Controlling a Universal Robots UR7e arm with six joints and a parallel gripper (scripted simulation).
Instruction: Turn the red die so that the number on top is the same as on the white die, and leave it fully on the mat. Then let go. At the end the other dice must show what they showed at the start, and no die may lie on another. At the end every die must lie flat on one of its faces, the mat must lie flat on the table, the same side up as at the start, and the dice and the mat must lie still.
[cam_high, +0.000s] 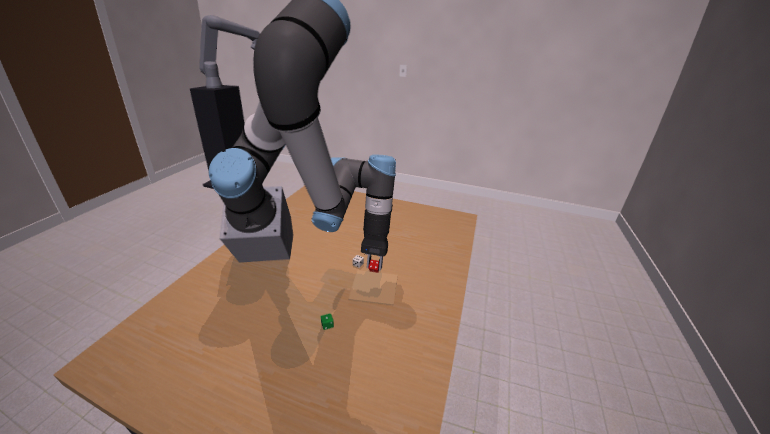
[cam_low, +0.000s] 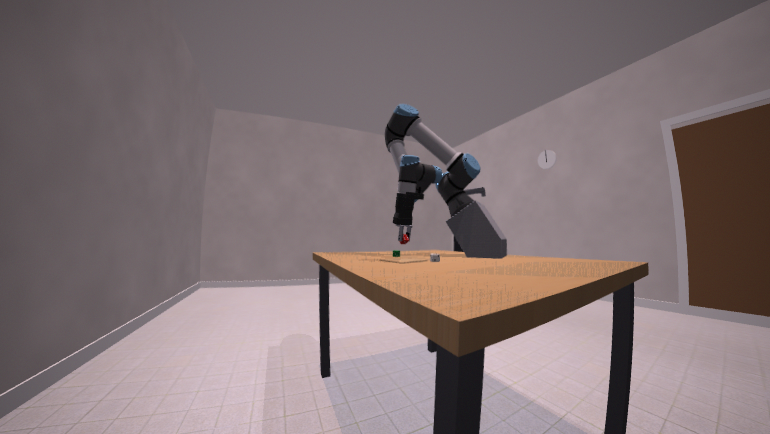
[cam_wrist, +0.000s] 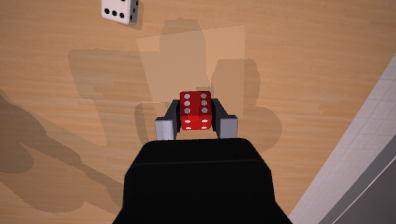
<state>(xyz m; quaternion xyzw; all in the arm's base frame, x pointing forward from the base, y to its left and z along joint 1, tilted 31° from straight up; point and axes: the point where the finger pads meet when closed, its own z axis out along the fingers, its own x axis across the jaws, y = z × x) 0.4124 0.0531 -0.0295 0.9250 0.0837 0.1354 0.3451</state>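
The red die is 10 mm below my hand. The rest, counted from my hand: white die (90 mm behind, 80 mm to the left, 80 mm below); then green die (60 mm behind, 200 mm to the right, 80 mm below); then tan mat (100 mm below).
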